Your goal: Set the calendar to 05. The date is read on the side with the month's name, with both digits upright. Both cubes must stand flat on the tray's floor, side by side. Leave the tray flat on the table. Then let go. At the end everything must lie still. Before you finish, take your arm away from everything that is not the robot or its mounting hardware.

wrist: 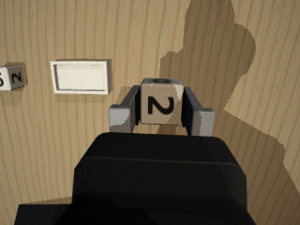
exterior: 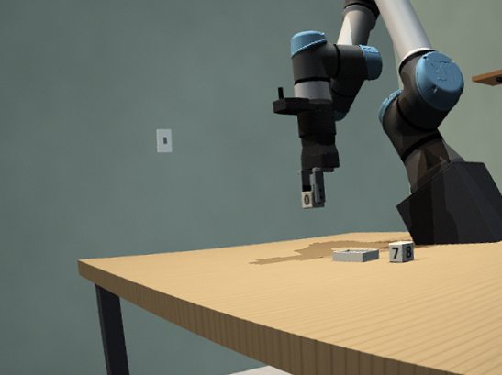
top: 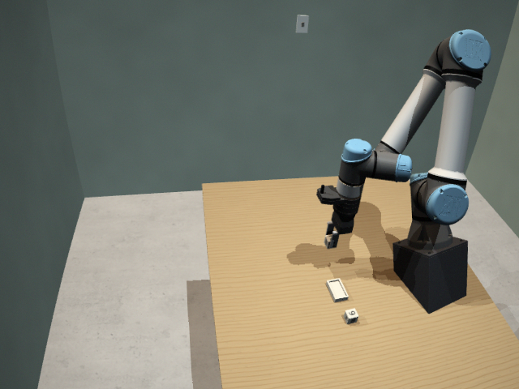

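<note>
Now: hand 10 mm past the small calendar tray, 110 mm to the right of it and 120 mm above it.
</note>
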